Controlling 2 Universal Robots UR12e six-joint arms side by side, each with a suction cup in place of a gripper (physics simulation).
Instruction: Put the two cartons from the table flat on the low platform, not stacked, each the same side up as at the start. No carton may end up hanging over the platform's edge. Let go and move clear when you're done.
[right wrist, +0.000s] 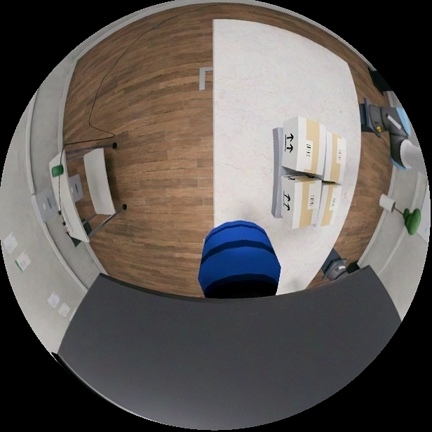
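Note:
Several white cartons with tan tape stand close together in two rows on the low grey platform (277, 175). In the row nearer the bare platform strip are a larger-looking carton (303, 145) and another carton (300, 202) beside it, both with black arrows pointing the same way. Behind them are two more cartons (337, 157) (330, 205). They hide the platform's far edge, so I cannot tell whether any hangs over it. My right gripper, the blue suction cup (240, 255), is apart from the cartons and holds nothing. My left gripper does not show.
The cartons and platform are on a white marbled table (260, 90). Part of a grey and light-blue robot arm (395, 125) stands beyond the table's right edge. A dark arm base (335, 266) is at the lower right. A white trolley (99, 182) stands on the wooden floor at left.

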